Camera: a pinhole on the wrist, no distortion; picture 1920 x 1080 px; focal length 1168.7 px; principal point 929.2 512.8 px. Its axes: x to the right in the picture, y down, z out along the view. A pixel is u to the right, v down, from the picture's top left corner.
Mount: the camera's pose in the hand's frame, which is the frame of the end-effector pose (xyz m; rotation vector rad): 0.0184 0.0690 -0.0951 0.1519 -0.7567 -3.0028
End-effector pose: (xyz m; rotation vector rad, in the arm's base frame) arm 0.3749 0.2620 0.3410 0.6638 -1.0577 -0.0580
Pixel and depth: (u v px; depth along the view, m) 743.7 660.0 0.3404
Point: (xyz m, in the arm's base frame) 0.1554 0.2971 0.5458
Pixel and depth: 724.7 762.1 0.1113
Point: 0.3490 0.3273 0.4207
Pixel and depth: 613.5 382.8 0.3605
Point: 0.1679 0.3605 0.6165
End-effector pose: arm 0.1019 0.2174 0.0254 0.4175 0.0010 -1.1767
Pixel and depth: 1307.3 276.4 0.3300
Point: 0.2675 0.3665 0.2811
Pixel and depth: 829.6 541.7 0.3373
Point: 0.2608 0.2116 0.2842
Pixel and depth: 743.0 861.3 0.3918
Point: 0.1900 0.1313 0.3507
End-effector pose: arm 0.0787 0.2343 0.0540 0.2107 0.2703 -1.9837
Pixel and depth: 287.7 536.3 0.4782
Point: 0.2503 -0.1864 0.3000
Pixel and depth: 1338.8 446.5 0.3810
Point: 0.3725 0.2033 0.2793
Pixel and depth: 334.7 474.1 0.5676
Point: 0.3045 -0.2472 0.3535
